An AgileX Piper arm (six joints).
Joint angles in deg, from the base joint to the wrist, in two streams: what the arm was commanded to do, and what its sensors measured. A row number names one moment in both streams.
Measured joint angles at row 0: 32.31 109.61 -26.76 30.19 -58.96 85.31
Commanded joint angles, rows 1 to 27: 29.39 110.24 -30.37 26.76 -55.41 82.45; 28.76 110.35 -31.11 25.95 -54.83 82.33; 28.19 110.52 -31.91 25.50 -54.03 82.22; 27.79 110.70 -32.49 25.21 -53.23 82.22; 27.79 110.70 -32.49 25.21 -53.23 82.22; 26.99 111.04 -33.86 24.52 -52.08 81.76; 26.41 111.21 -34.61 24.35 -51.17 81.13; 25.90 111.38 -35.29 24.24 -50.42 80.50; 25.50 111.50 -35.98 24.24 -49.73 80.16; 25.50 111.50 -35.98 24.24 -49.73 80.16; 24.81 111.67 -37.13 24.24 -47.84 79.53; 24.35 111.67 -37.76 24.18 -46.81 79.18; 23.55 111.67 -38.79 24.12 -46.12 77.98; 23.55 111.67 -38.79 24.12 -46.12 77.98; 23.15 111.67 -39.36 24.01 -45.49 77.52; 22.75 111.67 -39.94 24.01 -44.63 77.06; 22.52 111.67 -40.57 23.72 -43.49 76.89; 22.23 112.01 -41.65 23.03 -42.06 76.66; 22.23 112.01 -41.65 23.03 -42.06 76.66; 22.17 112.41 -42.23 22.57 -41.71 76.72; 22.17 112.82 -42.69 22.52 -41.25 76.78; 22.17 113.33 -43.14 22.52 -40.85 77.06; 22.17 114.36 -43.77 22.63 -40.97 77.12; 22.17 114.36 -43.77 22.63 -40.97 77.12; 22.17 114.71 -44.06 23.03 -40.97 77.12; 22.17 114.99 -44.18 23.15 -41.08 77.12; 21.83 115.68 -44.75 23.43 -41.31 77.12
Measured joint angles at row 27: 22.40 114.94 -43.66 23.32 -41.42 77.75
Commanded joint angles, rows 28 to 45: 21.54 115.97 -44.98 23.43 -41.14 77.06; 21.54 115.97 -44.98 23.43 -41.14 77.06; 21.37 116.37 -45.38 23.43 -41.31 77.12; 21.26 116.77 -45.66 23.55 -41.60 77.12; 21.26 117.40 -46.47 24.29 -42.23 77.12; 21.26 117.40 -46.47 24.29 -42.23 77.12; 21.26 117.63 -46.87 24.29 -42.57 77.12; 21.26 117.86 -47.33 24.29 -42.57 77.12; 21.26 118.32 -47.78 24.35 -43.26 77.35; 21.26 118.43 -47.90 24.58 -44.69 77.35; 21.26 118.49 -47.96 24.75 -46.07 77.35; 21.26 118.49 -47.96 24.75 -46.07 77.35; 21.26 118.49 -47.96 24.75 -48.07 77.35; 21.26 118.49 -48.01 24.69 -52.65 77.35; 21.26 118.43 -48.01 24.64 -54.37 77.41; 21.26 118.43 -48.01 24.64 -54.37 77.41; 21.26 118.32 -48.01 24.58 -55.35 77.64; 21.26 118.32 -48.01 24.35 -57.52 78.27
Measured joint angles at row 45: 21.94 119.06 -46.29 24.69 -44.29 77.98
